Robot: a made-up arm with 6 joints.
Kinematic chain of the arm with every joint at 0, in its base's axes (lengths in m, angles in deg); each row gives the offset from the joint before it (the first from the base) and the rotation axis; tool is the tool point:
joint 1: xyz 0 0 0.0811 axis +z
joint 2: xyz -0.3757 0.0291 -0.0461 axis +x
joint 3: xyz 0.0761 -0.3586 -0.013 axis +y
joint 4: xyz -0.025 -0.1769 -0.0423 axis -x
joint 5: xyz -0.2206 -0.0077 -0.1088 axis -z
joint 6: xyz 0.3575 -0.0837 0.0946 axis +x
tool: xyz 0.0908 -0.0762 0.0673
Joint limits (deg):
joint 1: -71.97..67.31
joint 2: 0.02..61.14
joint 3: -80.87..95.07
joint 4: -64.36..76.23
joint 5: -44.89..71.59
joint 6: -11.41..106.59
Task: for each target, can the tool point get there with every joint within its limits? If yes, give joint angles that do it. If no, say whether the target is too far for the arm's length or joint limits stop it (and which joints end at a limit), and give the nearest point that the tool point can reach.
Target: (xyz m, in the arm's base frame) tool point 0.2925 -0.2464 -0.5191
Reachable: yes | joints 56.11 55.45 -47.18 -27.00 0.28 56.04
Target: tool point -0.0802 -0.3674 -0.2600
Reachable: yes | joints 0.66 44.65 -15.40 -31.13 -30.97 15.62
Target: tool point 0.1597 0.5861 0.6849
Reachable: no: joint limits stop it (at a limit: joint 1, joint 2, joint 3, joint 5, joint 6) | nearest point -0.3688 0.2222 0.1894 | short by 0.811 m
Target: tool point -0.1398 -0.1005 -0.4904
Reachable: yes | joints -21.70 53.30 9.69 34.76 -28.68 69.21
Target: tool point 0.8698 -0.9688 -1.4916
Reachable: no: too far | nearest point 0.4108 -0.6460 -0.7975 | short by 0.893 m
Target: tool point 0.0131 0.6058 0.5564
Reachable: no: joint limits stop it (at a limit: joint 1, joint 2, joint 3, joint 5, joint 6) | nearest point -0.3878 0.2417 0.1933 | short by 0.652 m
